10 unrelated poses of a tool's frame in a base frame.
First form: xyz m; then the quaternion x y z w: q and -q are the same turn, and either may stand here.
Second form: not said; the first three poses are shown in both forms.
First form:
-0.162 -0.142 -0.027 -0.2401 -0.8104 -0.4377 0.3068
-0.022 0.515 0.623 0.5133 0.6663 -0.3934 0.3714
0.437 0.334 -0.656 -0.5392 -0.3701 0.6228 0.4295
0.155 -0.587 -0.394 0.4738 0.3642 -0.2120 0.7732
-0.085 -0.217 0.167 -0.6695 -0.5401 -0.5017 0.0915
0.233 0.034 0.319 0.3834 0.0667 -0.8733 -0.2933
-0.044 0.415 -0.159 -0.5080 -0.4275 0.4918 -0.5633
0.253 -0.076 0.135 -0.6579 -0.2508 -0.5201 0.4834
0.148 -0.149 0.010 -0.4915 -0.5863 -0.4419 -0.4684
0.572 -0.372 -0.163 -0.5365 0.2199 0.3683 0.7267
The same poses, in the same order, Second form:
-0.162 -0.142 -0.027 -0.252 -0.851 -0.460 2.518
-0.022 0.515 0.623 0.553 0.718 -0.424 2.381
0.437 0.334 -0.656 -0.597 -0.410 0.690 2.254
0.155 -0.587 -0.394 0.747 0.574 -0.334 1.374
-0.085 -0.217 0.167 -0.672 -0.542 -0.504 2.958
0.233 0.034 0.319 -0.401 -0.070 0.913 2.546
-0.044 0.415 -0.159 0.615 0.517 -0.595 1.945
0.253 -0.076 0.135 -0.752 -0.287 -0.594 2.132
0.148 -0.149 0.010 0.556 0.664 0.500 2.167
0.572 -0.372 -0.163 -0.781 0.320 0.536 1.515

